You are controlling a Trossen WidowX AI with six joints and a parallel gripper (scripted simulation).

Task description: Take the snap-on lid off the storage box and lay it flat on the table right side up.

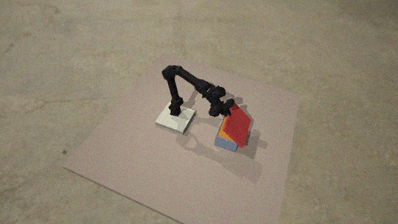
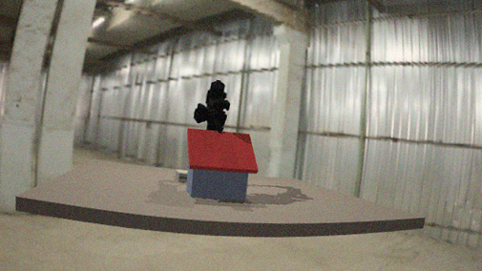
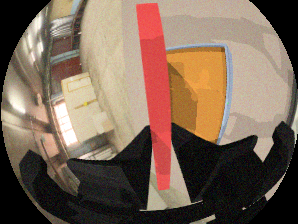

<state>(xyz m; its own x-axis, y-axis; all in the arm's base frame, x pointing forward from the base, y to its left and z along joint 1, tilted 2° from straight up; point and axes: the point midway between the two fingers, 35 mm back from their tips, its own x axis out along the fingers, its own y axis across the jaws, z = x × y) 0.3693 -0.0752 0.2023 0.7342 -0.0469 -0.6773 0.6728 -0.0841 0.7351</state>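
Right now my gripper tip is 70 mm short of the red lid, 50 mm above it and 10 mm to the left of it. Also, from my gripper tip: blue storage box: 170 mm below, 30 mm ahead.
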